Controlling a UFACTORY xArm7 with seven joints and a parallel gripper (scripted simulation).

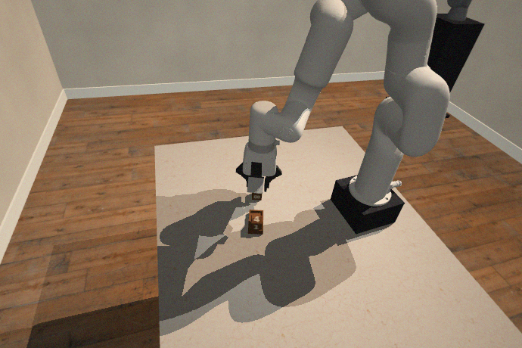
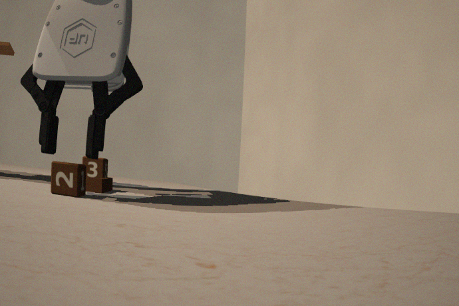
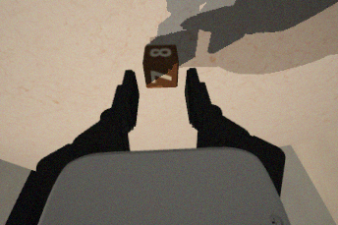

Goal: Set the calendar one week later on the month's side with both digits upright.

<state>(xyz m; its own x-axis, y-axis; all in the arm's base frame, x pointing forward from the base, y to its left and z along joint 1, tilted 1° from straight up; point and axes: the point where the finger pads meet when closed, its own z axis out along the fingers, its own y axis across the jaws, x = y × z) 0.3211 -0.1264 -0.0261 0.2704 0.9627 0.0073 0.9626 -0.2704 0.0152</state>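
Right now my hand is 110 mm to the right of the brown calendar tray, 50 mm above it and 30 mm short of it.
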